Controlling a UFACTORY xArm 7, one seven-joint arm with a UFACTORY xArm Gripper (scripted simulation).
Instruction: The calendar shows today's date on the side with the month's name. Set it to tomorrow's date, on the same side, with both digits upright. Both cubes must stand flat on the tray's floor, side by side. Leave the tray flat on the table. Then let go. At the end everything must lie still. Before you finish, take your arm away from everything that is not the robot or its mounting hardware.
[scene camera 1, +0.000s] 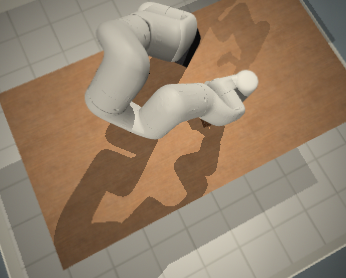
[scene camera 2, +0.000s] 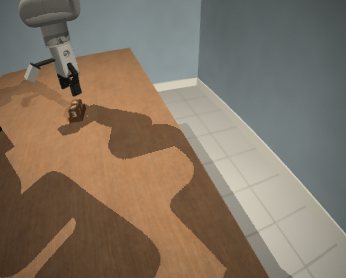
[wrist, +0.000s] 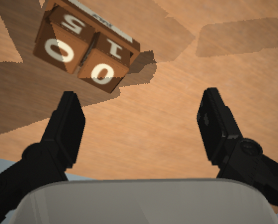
Scene:
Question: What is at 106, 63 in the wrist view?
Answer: A cube.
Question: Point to my gripper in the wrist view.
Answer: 140, 104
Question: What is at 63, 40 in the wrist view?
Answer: A cube.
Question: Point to my gripper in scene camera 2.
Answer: At 71, 91

